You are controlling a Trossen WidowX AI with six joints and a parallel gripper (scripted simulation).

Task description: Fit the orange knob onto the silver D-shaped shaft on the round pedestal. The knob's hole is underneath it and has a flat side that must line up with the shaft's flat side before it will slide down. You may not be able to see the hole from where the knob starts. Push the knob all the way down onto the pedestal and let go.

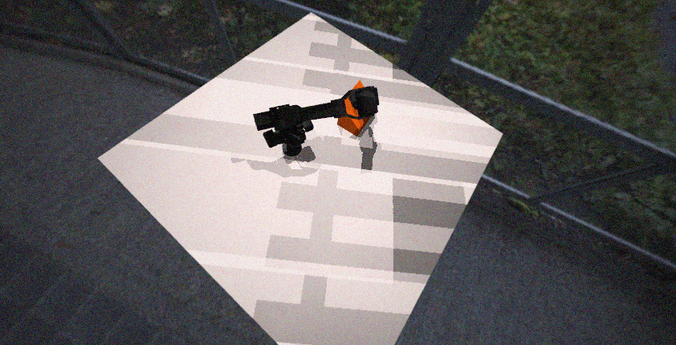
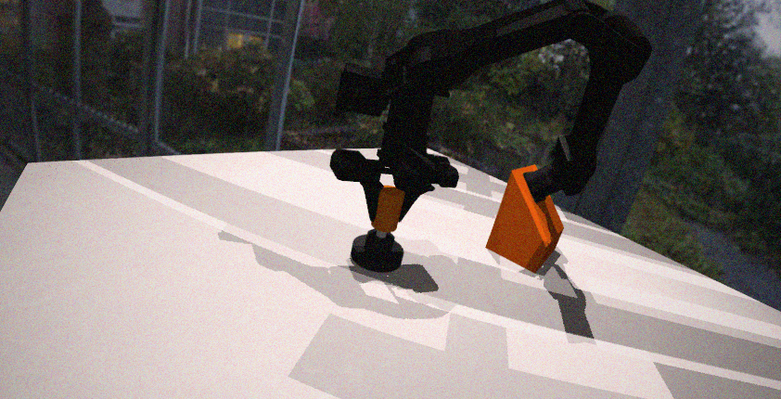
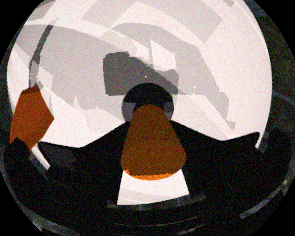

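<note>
The orange knob lies 30 mm above my gripper tip. The rest, counted from my gripper tip: pedestal 40 mm below.
</note>
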